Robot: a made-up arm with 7 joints. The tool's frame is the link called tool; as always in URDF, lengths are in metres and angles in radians. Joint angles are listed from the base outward.
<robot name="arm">
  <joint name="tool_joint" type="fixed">
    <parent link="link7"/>
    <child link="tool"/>
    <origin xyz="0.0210 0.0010 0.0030" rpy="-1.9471 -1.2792 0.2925"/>
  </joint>
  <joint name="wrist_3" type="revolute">
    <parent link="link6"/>
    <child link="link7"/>
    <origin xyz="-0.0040 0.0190 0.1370" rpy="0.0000 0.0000 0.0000"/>
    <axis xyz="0 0 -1"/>
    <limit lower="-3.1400" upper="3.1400"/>
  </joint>
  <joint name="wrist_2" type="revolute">
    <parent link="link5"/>
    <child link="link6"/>
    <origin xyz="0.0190 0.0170 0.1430" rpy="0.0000 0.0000 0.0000"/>
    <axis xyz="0 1 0"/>
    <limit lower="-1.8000" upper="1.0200"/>
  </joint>
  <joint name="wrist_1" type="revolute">
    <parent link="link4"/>
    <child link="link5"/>
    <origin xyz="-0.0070 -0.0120 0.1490" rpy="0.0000 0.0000 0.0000"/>
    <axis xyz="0 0 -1"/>
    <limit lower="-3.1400" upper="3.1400"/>
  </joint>
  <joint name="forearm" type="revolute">
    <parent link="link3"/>
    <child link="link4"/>
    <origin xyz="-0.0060 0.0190 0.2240" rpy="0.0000 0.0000 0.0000"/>
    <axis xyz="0 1 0"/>
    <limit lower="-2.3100" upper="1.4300"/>
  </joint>
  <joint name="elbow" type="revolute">
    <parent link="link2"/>
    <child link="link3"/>
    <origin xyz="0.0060 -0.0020 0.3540" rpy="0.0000 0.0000 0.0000"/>
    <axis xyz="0 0 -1"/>
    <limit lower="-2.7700" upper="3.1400"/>
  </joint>
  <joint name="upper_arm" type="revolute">
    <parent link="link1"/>
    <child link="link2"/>
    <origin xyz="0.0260 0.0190 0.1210" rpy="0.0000 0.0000 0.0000"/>
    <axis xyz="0 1 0"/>
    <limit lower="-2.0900" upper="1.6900"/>
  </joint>
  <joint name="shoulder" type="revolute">
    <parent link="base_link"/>
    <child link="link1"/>
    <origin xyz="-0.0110 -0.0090 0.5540" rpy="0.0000 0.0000 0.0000"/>
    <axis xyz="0 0 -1"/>
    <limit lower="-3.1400" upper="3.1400"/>
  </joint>
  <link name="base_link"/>
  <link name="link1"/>
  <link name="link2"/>
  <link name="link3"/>
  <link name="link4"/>
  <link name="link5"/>
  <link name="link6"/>
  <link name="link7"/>
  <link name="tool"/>
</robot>
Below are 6 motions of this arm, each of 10 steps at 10 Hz.
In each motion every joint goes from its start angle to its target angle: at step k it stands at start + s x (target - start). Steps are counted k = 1, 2, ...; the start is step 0. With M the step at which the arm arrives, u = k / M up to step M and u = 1 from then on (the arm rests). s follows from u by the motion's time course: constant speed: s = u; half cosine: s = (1 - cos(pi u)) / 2; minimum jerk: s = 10 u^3 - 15 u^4 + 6 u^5.
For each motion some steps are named. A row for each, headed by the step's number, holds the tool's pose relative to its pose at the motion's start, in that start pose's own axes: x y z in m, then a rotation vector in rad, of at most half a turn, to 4 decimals.
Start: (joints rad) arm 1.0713 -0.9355 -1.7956 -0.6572 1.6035 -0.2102 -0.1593
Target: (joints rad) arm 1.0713 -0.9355 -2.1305 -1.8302 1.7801 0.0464 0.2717
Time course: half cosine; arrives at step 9
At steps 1, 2, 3, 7, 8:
1: -0.0007 0.0035 -0.0158 -0.0060 0.0391 0.0141
2: -0.0062 0.0150 -0.0607 -0.0226 0.1504 0.0599
3: -0.0241 0.0367 -0.1270 -0.0459 0.3166 0.1442
7: -0.2499 0.1649 -0.3482 -0.1121 1.0025 0.7514
8: -0.2945 0.1797 -0.3613 -0.1135 1.0799 0.8571

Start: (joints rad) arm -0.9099 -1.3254 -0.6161 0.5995 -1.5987 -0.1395 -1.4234
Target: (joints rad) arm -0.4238 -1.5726 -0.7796 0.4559 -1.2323 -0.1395 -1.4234
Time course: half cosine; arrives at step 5
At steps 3, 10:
3: -0.1192 0.0491 -0.3279 -0.2515 0.3719 0.2088
10: -0.2297 0.0512 -0.4840 -0.3469 0.5685 0.3249

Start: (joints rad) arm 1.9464 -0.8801 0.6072 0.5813 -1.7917 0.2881 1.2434
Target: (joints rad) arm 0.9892 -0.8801 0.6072 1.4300 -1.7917 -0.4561 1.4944
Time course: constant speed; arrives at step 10
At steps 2, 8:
2: -0.0013 0.0937 -0.1487 0.2477 0.2040 0.1258
8: -0.0881 0.5107 -0.3190 0.8135 0.5845 0.8273

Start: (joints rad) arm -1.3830 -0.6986 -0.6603 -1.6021 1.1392 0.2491 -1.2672
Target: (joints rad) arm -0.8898 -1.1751 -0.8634 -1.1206 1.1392 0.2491 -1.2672
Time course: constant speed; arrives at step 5
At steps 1, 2, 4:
1: 0.0130 0.0263 0.0848 0.0849 -0.0643 0.0797
2: 0.0123 0.0496 0.1772 0.1700 -0.1335 0.1687
4: -0.0343 0.0801 0.3765 0.3374 -0.2878 0.3731

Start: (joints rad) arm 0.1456 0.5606 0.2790 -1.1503 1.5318 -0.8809 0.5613
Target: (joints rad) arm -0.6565 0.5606 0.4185 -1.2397 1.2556 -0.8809 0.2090
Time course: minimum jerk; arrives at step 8
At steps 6, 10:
6: 0.1242 0.1334 -0.1463 0.7651 0.3503 0.5360
10: 0.1304 0.1578 -0.1601 0.8438 0.4097 0.5911

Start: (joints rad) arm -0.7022 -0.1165 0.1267 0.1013 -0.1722 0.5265 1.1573
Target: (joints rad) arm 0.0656 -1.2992 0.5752 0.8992 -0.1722 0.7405 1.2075
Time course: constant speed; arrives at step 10
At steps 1, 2, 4, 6, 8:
1: -0.0557 -0.0023 -0.0556 -0.0773 0.0674 0.0718
2: -0.1195 -0.0098 -0.1030 -0.1462 0.1365 0.1464
4: -0.2669 -0.0385 -0.1679 -0.2559 0.2799 0.2969
6: -0.4316 -0.0801 -0.1864 -0.3253 0.4292 0.4366
8: -0.6009 -0.1246 -0.1541 -0.3553 0.5803 0.5503

